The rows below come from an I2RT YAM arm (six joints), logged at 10 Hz.
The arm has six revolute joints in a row. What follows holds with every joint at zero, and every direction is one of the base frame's. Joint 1 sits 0.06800 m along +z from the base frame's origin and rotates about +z. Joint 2 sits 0.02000 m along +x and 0.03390 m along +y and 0.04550 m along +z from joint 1 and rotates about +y. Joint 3 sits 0.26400 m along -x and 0.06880 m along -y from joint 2 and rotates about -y. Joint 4 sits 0.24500 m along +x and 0.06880 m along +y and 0.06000 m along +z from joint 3 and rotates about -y. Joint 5 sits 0.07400 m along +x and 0.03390 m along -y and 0.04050 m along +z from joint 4 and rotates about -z. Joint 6 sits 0.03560 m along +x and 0.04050 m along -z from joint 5 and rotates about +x. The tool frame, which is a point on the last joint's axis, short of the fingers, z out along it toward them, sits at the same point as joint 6; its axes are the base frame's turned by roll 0.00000, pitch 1.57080 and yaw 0.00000 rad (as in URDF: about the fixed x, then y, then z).
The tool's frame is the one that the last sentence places.
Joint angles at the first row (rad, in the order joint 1, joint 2, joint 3, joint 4, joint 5, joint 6):
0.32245 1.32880 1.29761 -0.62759 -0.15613 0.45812
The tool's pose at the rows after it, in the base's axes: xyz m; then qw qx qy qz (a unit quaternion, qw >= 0):
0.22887 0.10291 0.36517 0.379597 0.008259 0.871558 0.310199
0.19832 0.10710 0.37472 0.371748 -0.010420 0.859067 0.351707
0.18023 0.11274 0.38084 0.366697 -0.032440 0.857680 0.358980
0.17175 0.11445 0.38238 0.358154 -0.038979 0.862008 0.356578
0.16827 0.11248 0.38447 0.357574 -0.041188 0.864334 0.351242
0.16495 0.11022 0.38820 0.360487 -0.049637 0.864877 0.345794
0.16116 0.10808 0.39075 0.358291 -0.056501 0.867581 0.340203
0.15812 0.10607 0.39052 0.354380 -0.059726 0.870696 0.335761
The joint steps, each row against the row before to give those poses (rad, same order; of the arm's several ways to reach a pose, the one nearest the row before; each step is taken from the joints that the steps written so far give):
0.06573 -0.16303 -0.10262 0.03349 -0.08860 0.08412
0.06353 -0.09648 -0.02916 -0.02063 -0.03390 0.04778
0.06413 -0.04009 0.00602 -0.03985 0.01813 0.00321
0.03001 -0.01445 0.00771 -0.03879 0.01488 0.00372
0.00172 -0.00781 0.00978 -0.02666 0.00654 -0.00837
-0.00070 -0.00666 0.01535 -0.02585 0.00180 -0.02175
0.00078 -0.00607 0.01436 -0.03344 0.00021 -0.01679
-0.00084 -0.00775 0.00200 -0.02393 -0.00073 -0.00953

